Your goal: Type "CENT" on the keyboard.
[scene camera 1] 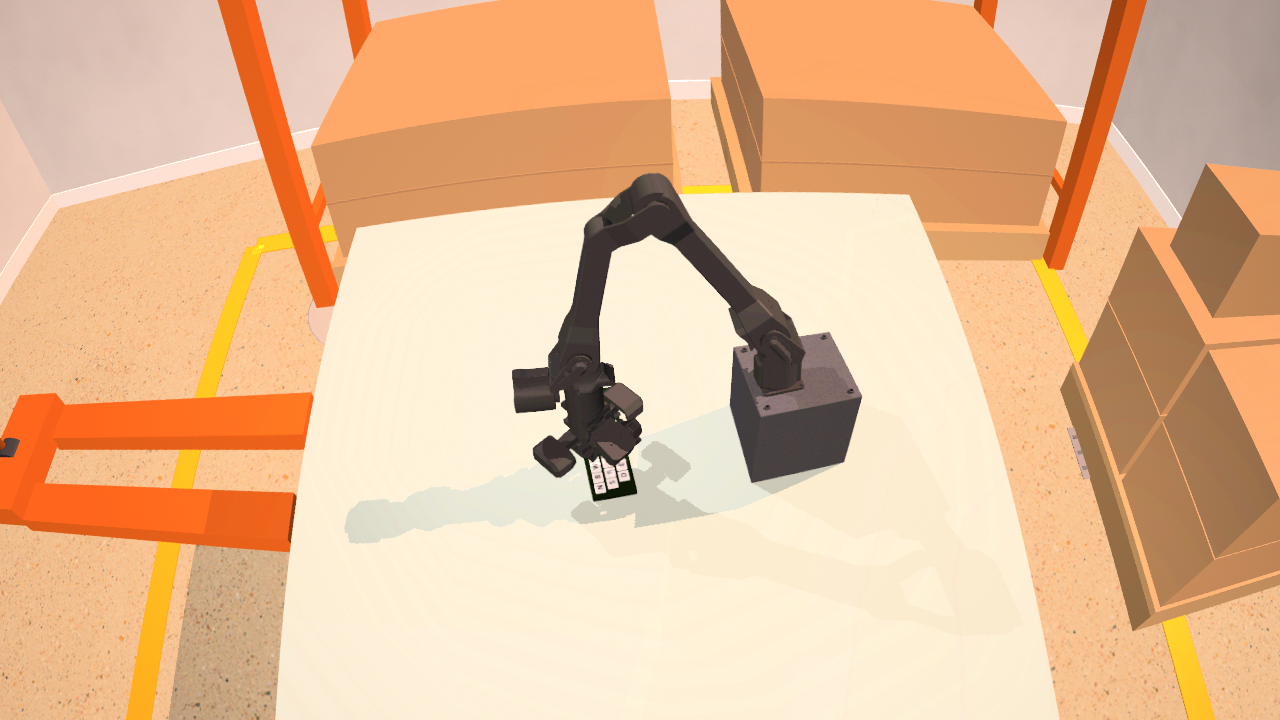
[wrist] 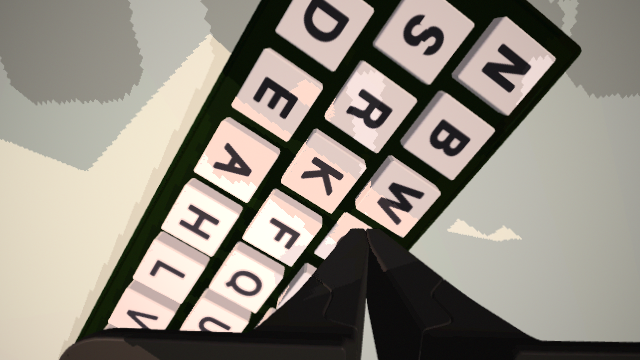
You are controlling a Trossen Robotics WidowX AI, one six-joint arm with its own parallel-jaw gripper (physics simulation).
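Places are measured from the arm's base along level axes (x ahead, y left, z up), in millimetres.
Pixels of known places: gripper, fingertip midpoint: (scene camera 1: 592,459) (wrist: 364,242); arm's base at its link origin: (scene camera 1: 778,379).
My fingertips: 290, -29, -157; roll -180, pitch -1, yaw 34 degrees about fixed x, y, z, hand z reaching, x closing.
For each thing: its top centre in the pictures, then the offset to it from my fingertips, as dx, dy, dz. Level surfaces: height alone.
- dark green keyboard at its top centre: (wrist: 237,294) (scene camera 1: 602,438) -23, -34, +5
- N key at its top centre: (wrist: 506,68) (scene camera 1: 600,487) -2, +59, +5
- E key at its top centre: (wrist: 276,96) (scene camera 1: 621,464) -43, +23, +5
- W key at its top centre: (wrist: 398,200) (scene camera 1: 595,466) -2, +18, +5
- pale table at its surface level: dz -11
The dark green keyboard (scene camera 1: 617,494) (wrist: 220,100) lies on the table with white letter keys in three columns. In the wrist view the N key (wrist: 506,67) is at the upper right and the E key (wrist: 276,96) is at the upper left. No C or T can be read there. My gripper (scene camera 1: 590,450) (wrist: 364,242) is shut and empty. Its tips overlap the lower right corner of a key (wrist: 342,235) beside the W key (wrist: 398,196); that key's letter is hidden. I cannot tell whether the tips touch it. The fingers hide more keys at the bottom.
The arm's dark base box (scene camera 1: 792,438) stands on the pale table (scene camera 1: 501,626), right of the keyboard. Large cardboard boxes (scene camera 1: 501,80) (scene camera 1: 895,71) stand behind the table and more boxes (scene camera 1: 1190,420) at the right. Orange forks (scene camera 1: 179,420) reach to the table's left edge.
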